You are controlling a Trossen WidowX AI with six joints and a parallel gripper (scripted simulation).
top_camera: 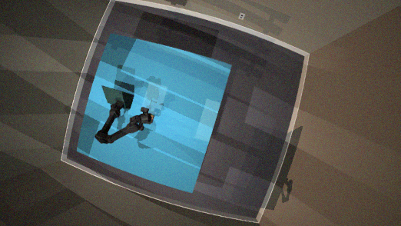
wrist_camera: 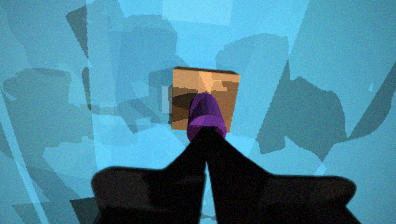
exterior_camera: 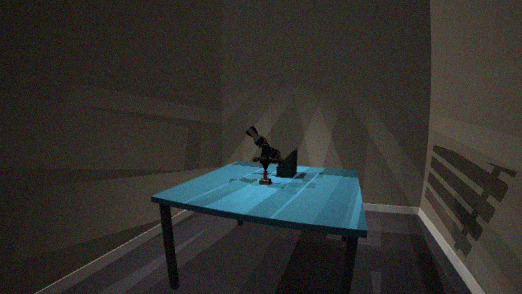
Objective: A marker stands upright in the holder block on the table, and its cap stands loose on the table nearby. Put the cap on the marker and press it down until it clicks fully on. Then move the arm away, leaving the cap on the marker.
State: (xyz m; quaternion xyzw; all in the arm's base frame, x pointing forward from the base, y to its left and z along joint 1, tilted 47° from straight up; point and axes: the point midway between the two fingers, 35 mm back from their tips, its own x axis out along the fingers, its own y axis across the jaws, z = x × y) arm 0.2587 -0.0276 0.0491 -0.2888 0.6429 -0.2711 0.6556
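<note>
My gripper tip is 30 mm above the purple cap. The rest, counted from my gripper tip: orange holder block (80 mm below).
</note>
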